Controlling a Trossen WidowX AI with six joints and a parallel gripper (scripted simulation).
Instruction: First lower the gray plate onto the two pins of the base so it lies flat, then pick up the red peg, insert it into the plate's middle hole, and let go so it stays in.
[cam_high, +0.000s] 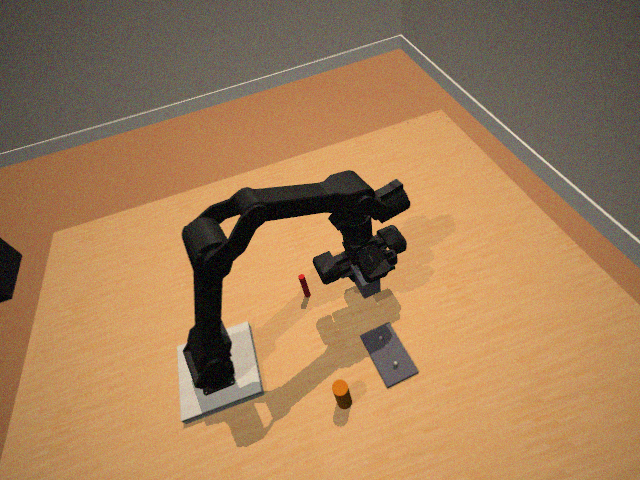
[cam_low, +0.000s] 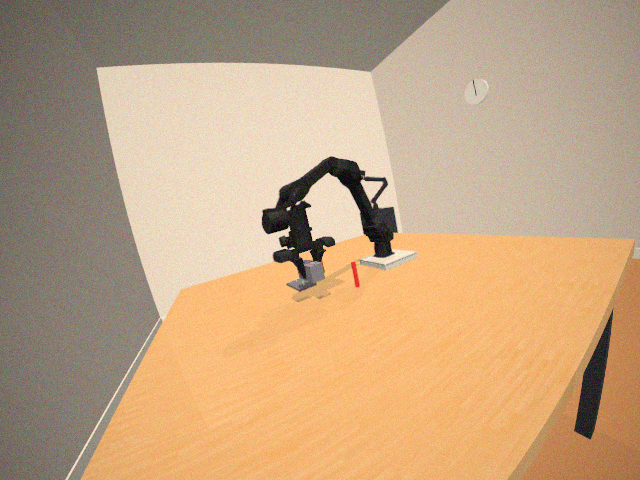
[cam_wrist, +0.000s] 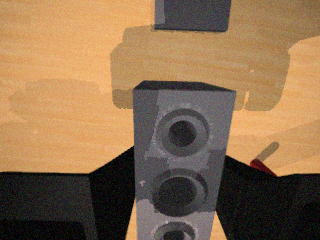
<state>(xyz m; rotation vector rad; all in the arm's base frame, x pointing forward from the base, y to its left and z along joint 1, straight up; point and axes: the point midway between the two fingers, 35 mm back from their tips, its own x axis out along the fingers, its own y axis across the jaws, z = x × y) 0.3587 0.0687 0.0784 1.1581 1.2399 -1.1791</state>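
My gripper tip is 15 cm to the left of the dark flat base, 6 cm above it and 1 cm past it. Round my gripper tip: orange cylinder (21 cm to the right, 13 cm behind, 3 cm below); then red peg (12 cm behind, 5 cm to the left, 3 cm below); then gray plate (3 cm above).
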